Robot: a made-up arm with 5 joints.
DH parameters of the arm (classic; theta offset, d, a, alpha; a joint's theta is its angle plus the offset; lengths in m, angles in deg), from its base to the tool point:
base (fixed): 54.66 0 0.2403 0
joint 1: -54.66 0.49 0.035 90
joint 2: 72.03 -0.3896 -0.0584 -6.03
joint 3: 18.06 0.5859 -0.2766 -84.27
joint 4: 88.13 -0.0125 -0.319 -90
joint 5: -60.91 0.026 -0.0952 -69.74
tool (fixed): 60.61 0.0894 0 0
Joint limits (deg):
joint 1: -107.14..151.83
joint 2: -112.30..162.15
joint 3: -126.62..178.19
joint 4: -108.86..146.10
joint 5: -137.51..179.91
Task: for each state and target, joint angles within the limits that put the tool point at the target. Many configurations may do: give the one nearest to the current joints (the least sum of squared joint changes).
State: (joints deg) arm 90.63 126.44 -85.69 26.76 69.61
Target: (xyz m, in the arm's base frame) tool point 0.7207 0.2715 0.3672
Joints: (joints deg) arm 75.38 107.97 -95.22 41.14 69.13
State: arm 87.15 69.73 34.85 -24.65 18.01
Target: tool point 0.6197 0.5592 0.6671
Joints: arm 91.96 68.39 40.55 -11.44 0.21
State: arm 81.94 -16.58 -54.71 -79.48 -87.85
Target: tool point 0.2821 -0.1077 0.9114
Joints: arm 96.29 -52.64 -88.71 -82.80 -93.38
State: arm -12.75 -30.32 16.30 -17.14 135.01
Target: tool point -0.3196 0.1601 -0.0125
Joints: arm -29.14 -48.36 26.11 -76.66 179.91
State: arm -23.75 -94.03 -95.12 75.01 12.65
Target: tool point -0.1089 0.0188 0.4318
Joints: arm -30.69 -69.54 -82.68 86.81 25.93
